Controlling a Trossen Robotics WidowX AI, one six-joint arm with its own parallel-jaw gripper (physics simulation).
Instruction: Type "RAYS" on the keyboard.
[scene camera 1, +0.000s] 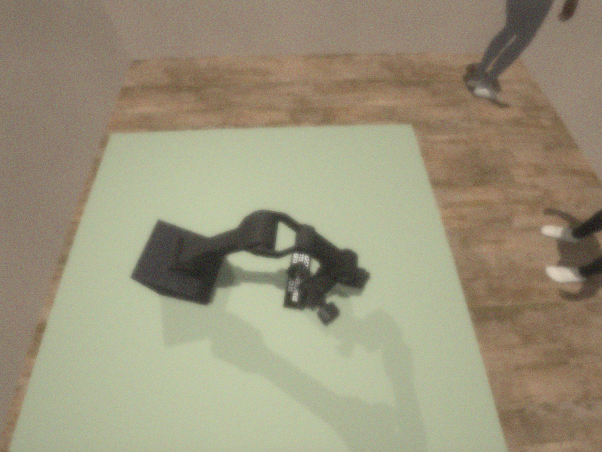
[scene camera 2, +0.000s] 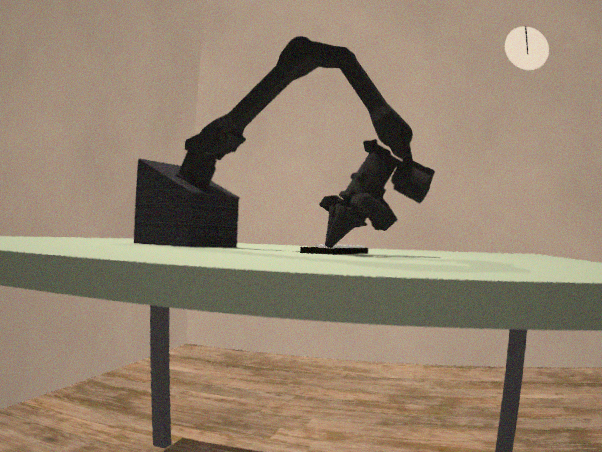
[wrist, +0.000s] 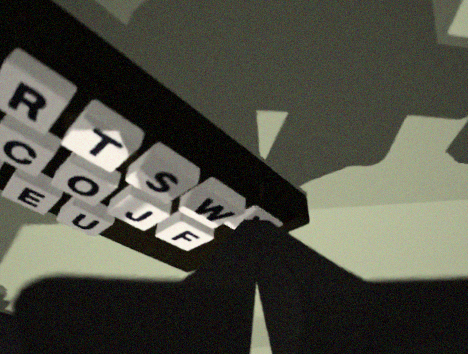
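Pixels of known places: gripper, fingertip midpoint: (scene camera 1: 299, 305) (scene camera 2: 327, 246) (wrist: 254, 232); arm's base, origin of the base link: (scene camera 1: 181, 261) (scene camera 2: 191, 180).
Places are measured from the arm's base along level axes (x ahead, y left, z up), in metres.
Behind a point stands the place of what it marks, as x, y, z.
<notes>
The black keyboard (scene camera 1: 287, 301) @[0.266, -0.148, -0.131] (scene camera 2: 334, 250) @[0.312, -0.180, -0.135] (wrist: 200, 125) @[0.329, -0.137, -0.137] with white letter keys lies on the table. In the wrist view the keys R (wrist: 31, 100) @[0.331, -0.098, -0.126], T (wrist: 105, 140) @[0.326, -0.115, -0.126], S (wrist: 162, 175) @[0.319, -0.131, -0.126], W (wrist: 212, 205) @[0.312, -0.148, -0.126], C (wrist: 22, 150) @[0.313, -0.095, -0.126], O (wrist: 84, 184) @[0.305, -0.112, -0.126], J (wrist: 139, 212) @[0.299, -0.129, -0.126], F (wrist: 185, 236) @[0.291, -0.146, -0.126], E (wrist: 31, 196) @[0.291, -0.096, -0.126] and U (wrist: 82, 220) @[0.285, -0.112, -0.126] show. My gripper (scene camera 2: 329, 245) @[0.299, -0.168, -0.129] (wrist: 254, 232) @[0.299, -0.168, -0.129] is shut and empty. Its tips are down at the keyboard, over the key at the end of the row beside W. They cover most of that key (wrist: 267, 216) @[0.309, -0.168, -0.130] and its letter. No A key shows in the wrist view.
The arm's dark base block (scene camera 1: 175, 265) @[0.011, -0.042, 0.075] (scene camera 2: 185, 215) @[0.015, -0.096, -0.080] stands on the pale green table (scene camera 1: 225, 170) @[0.143, 0.406, -0.142] (scene camera 2: 300, 295) @[0.281, -0.719, -0.161]. The arm arches over the keyboard. Two people's legs (scene camera 1: 515, 35) (scene camera 1: 595, 230) show on the wooden floor beyond the table. A round clock (scene camera 2: 526, 48) hangs on the wall.
</notes>
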